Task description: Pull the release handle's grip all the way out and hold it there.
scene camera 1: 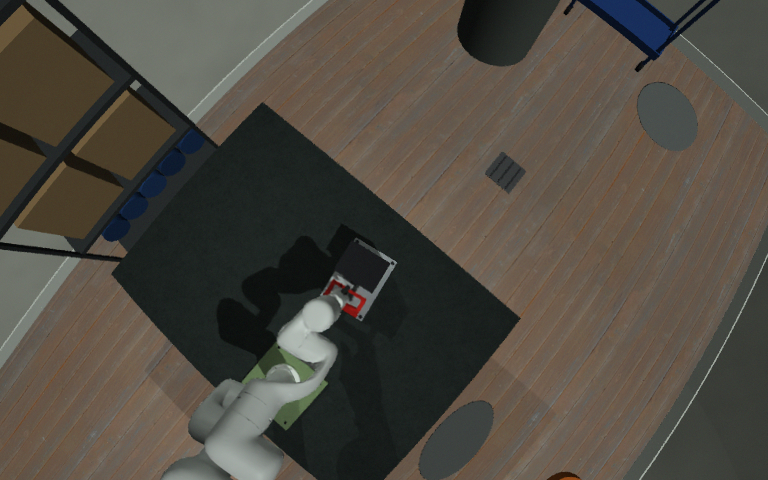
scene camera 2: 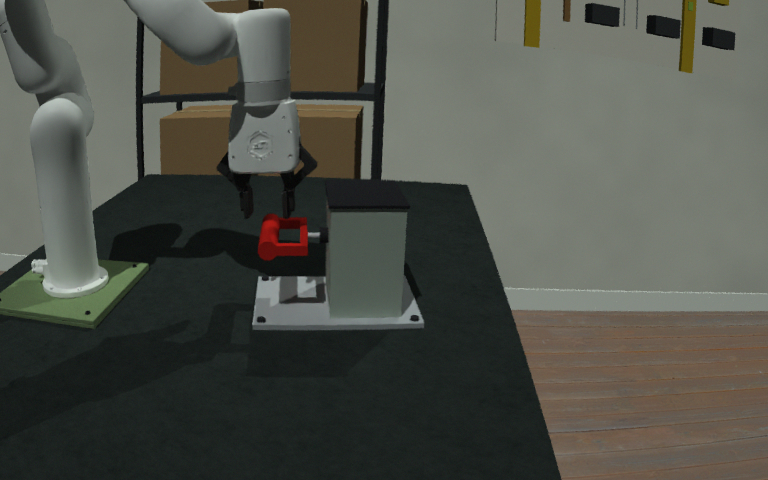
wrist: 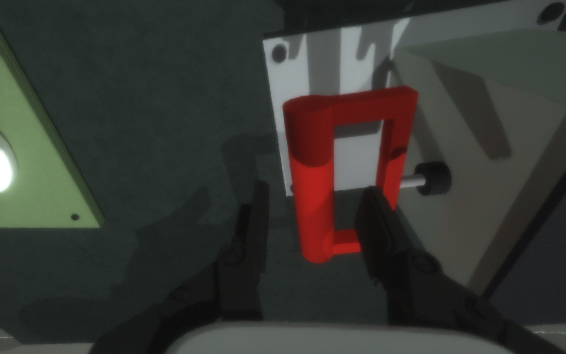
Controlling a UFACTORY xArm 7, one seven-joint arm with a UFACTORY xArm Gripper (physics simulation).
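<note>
The red release handle [scene camera 1: 352, 310] [scene camera 2: 267, 240] [wrist: 316, 210] is a thick round grip bar joined to a rectangular frame. A short metal shaft [scene camera 2: 313, 235] [wrist: 412, 181] runs from the frame through a black collar [scene camera 2: 323, 234] [wrist: 434, 178] into the pale housing [scene camera 1: 364, 266] [scene camera 2: 367, 263]. My gripper [scene camera 1: 343, 292] [scene camera 2: 267, 216] [wrist: 313, 202] points down over the handle and is partly open and empty. In the wrist view one finger is left of the grip bar and the other is right of it, over the frame's opening. In scene camera 2 the fingertips are about level with the handle's top edge.
The housing stands on a light base plate [scene camera 2: 271, 305] [wrist: 290, 80] on the dark mat [scene camera 1: 226, 192] [scene camera 2: 317, 418], close to the right finger's side. The arm's green mounting plate [scene camera 1: 308, 396] [scene camera 2: 121, 277] [wrist: 30, 165] lies left. A shelf rack [scene camera 2: 380, 96] with boxes stands behind.
</note>
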